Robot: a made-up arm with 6 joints.
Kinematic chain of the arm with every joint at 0, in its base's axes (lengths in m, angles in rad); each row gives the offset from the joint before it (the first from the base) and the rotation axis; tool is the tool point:
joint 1: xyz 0 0 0.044 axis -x
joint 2: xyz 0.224 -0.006 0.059 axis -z
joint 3: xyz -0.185 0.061 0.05 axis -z
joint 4: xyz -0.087 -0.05 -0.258 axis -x
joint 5: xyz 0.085 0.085 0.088 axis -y
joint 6: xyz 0 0.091 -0.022 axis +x
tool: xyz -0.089 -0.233 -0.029
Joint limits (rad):
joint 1: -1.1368..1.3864
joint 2: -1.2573..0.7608
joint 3: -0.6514..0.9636
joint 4: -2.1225..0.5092
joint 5: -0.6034..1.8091
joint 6: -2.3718..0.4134
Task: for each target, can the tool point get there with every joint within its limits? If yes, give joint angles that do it. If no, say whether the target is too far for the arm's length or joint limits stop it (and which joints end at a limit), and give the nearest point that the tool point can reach.
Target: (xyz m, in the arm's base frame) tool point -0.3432 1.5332 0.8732
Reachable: no: too far | nearest point 0.0255 0.4682 0.2972 | short by 1.266 m
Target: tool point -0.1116 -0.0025 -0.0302
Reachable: yes | joints 0.3140 0.1420 -0.2739 0.0731 1.0631 -0.8852
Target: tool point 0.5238 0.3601 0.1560
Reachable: no: joint limits stop it (at a limit: joint 2, joint 4, joint 6) | nearest point 0.4594 0.3296 0.1465 | short by 0.072 m
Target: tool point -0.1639 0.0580 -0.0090
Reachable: yes | joints 0.1338 -0.0142 0.2450 -1.5184 1.6166 -1.3868
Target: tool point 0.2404 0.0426 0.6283
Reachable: no: joint limits stop it (at a limit: joint 1, joint 2, joint 6) | nearest point 0.2268 0.0159 0.5809 | short by 0.056 m
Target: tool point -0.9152 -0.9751 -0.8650
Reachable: no: too far | nearest point -0.1699 -0.3401 -0.2730 | short by 1.144 m
